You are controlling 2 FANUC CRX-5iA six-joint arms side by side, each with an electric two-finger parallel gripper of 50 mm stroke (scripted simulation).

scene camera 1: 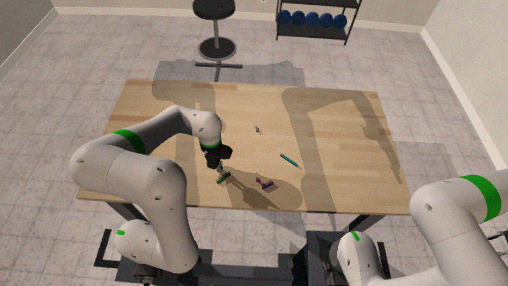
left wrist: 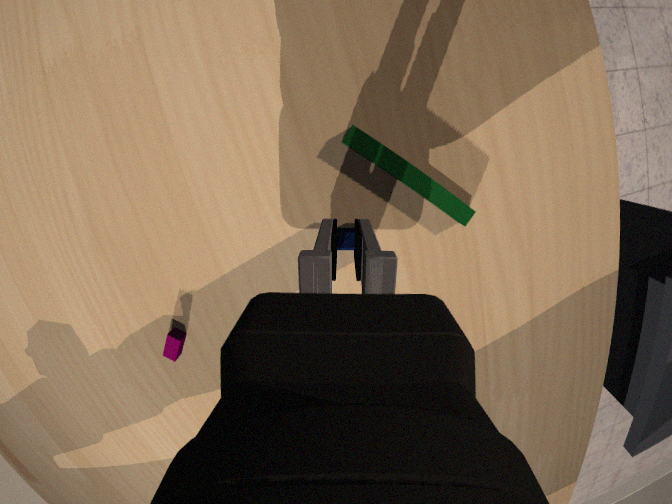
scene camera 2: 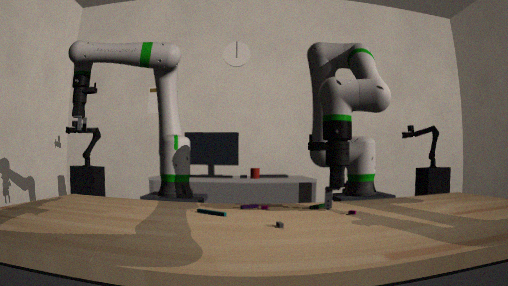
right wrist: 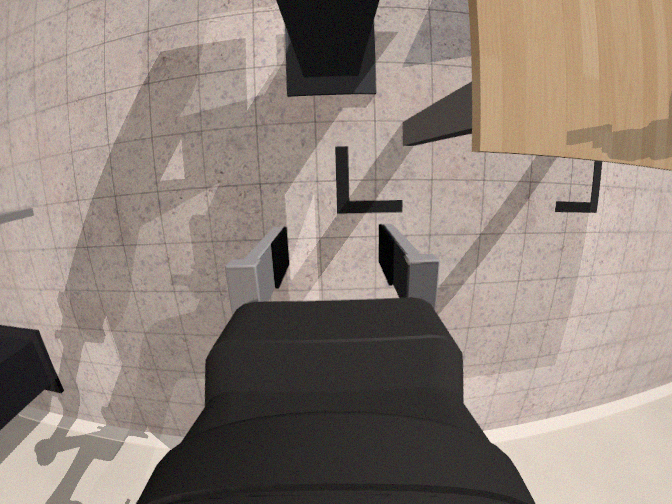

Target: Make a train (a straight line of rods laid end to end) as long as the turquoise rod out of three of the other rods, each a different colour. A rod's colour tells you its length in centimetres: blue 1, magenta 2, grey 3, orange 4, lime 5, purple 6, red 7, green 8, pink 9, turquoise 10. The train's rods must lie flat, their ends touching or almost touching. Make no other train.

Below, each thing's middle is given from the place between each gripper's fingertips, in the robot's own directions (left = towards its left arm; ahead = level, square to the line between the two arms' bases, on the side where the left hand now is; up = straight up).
Right now my left hand (scene camera 2: 328,207) is 4 cm past the green rod (left wrist: 356,139), 2 cm to the left of it and 2 cm above it.
The green rod is 990 mm to the left of my right hand, 350 mm ahead of it and 280 mm below it.
